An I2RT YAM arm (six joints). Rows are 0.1 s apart.
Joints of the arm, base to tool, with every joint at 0 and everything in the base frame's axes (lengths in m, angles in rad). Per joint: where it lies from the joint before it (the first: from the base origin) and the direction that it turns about. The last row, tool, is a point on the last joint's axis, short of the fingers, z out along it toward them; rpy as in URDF.
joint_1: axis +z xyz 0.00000 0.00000 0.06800
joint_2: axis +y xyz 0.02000 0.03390 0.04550
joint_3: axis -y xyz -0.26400 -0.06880 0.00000
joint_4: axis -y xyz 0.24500 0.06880 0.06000
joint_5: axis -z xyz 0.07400 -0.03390 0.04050
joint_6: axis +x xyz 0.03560 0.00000 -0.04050
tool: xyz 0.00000 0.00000 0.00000 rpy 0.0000 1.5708 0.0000
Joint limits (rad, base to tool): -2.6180..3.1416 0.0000..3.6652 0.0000..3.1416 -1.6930..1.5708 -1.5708..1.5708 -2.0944..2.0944
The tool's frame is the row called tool.
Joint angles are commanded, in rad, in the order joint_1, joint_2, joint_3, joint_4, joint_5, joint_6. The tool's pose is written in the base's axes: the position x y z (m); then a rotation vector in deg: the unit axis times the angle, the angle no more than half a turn. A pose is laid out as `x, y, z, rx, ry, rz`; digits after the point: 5 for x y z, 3 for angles.
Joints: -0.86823 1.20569 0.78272 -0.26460 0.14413 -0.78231
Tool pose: 0.16293, -0.20035, 0.24492, 10.886, 140.962, -55.999
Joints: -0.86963 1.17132 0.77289 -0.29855 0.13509 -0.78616
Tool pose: 0.15774, -0.19427, 0.24682, 10.386, 141.407, -55.229
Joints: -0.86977 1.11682 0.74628 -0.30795 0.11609 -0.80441
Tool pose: 0.15130, -0.18565, 0.24933, 8.495, 140.319, -55.388
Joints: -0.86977 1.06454 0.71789 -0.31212 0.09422 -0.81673
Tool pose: 0.14536, -0.17742, 0.25058, 6.905, 138.981, -55.320
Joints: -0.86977 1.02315 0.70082 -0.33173 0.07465 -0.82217
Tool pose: 0.14041, -0.17047, 0.25157, 5.847, 138.404, -54.590
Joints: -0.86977 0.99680 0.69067 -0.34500 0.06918 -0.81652
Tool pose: 0.13708, -0.16623, 0.25219, 6.045, 138.042, -54.271
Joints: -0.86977 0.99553 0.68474 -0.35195 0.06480 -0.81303
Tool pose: 0.13648, -0.16527, 0.24982, 6.126, 138.542, -53.449
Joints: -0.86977 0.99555 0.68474 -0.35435 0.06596 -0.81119
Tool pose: 0.13634, -0.16517, 0.24961, 6.292, 138.672, -53.362
